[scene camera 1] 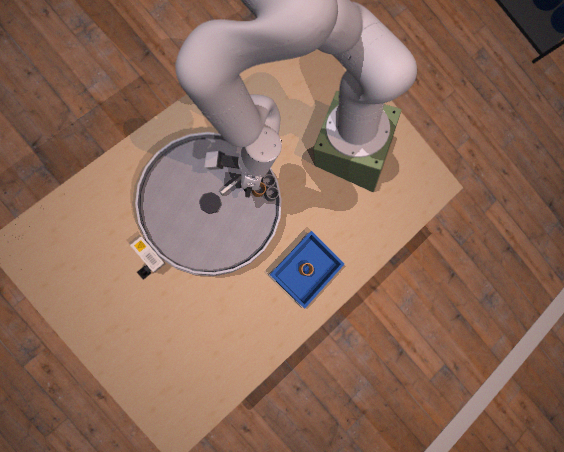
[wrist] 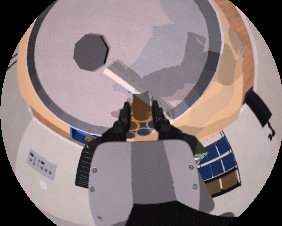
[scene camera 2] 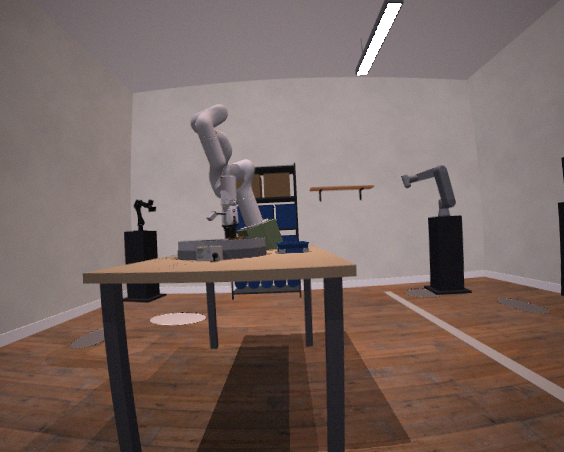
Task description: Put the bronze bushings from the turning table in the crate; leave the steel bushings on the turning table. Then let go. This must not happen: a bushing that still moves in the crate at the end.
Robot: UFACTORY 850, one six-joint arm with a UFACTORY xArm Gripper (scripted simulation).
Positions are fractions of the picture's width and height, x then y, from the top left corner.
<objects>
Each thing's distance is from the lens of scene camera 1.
crate (scene camera 1: 0.54, 0.64): 1.34 m
round grey turning table (scene camera 1: 0.33, 0.49): 1.27 m
</objects>
